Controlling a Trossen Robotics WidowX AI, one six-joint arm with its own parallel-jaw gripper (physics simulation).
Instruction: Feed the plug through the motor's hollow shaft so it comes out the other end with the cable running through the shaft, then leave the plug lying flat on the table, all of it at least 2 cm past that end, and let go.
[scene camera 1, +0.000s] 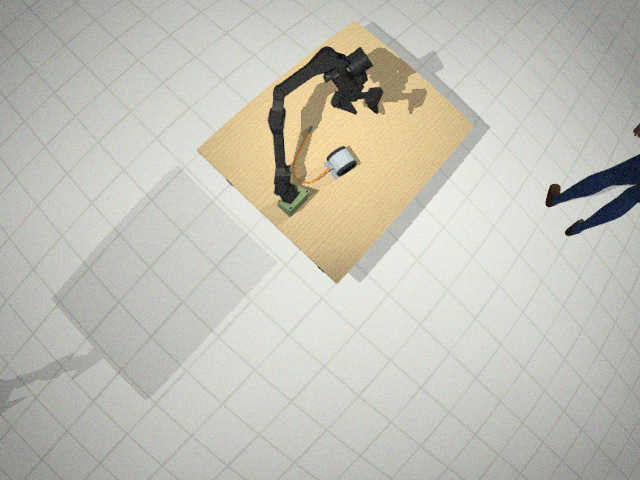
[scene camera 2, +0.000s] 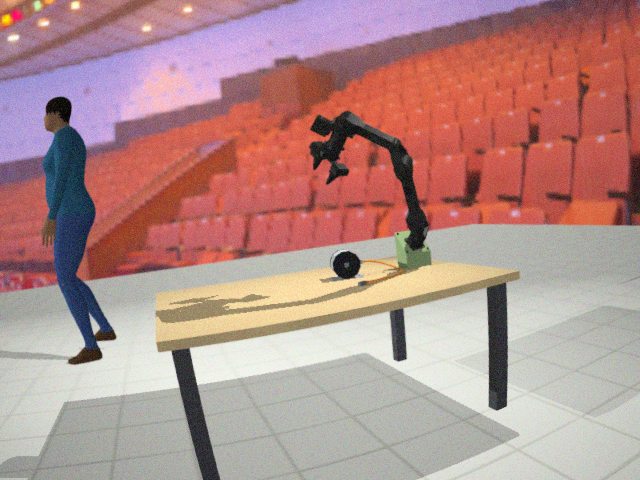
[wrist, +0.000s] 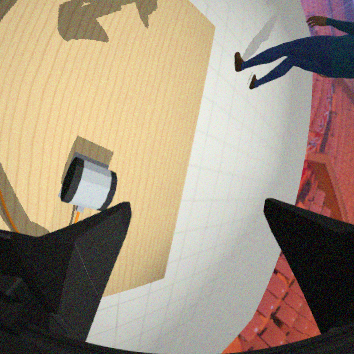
Observation:
My gripper (scene camera 1: 366, 113) is open, with nothing in its grasp.
My gripper also shows in scene camera 2 (scene camera 2: 320, 176) and in the wrist view (wrist: 197, 207).

